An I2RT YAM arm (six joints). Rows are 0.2 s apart.
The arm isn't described. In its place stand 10 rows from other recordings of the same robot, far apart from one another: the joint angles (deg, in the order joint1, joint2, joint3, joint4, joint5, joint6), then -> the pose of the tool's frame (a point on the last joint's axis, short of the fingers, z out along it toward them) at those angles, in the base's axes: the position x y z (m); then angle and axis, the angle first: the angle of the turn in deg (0 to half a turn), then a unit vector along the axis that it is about.
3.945 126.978 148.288 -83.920 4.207 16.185 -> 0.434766 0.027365 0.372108 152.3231 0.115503 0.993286 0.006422
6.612 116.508 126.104 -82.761 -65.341 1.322 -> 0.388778 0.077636 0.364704 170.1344 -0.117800 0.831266 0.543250
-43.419 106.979 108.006 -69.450 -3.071 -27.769 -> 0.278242 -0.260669 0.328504 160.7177 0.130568 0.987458 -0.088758
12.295 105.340 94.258 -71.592 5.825 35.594 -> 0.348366 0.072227 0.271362 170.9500 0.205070 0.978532 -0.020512
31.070 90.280 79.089 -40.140 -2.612 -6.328 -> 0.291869 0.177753 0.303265 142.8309 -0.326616 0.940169 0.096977
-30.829 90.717 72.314 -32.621 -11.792 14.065 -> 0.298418 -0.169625 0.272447 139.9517 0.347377 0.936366 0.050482
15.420 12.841 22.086 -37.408 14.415 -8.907 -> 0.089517 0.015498 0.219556 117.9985 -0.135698 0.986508 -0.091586
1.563 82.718 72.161 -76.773 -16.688 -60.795 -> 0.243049 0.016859 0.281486 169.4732 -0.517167 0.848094 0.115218
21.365 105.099 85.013 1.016 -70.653 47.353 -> 0.379419 0.184494 0.312567 165.6407 -0.178894 0.728635 0.661126
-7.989 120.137 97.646 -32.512 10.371 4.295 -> 0.458991 -0.070888 0.214225 145.5030 0.134702 0.985795 -0.100316
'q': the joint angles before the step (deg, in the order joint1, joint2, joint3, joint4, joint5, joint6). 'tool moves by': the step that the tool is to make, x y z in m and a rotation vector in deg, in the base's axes. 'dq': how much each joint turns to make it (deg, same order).
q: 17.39, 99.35, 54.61, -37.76, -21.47, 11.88
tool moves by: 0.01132, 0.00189, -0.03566, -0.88, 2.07, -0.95
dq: -0.26, 7.56, 0.02, 5.56, 0.30, 0.70
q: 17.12, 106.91, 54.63, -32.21, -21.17, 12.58
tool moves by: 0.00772, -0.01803, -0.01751, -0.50, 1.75, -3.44
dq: -3.65, 3.57, 0.00, 1.66, 0.00, -0.22
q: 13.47, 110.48, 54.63, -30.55, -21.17, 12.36
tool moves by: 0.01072, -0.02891, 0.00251, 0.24, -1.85, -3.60
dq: -5.66, -0.03, 0.68, 0.36, -0.04, -2.21
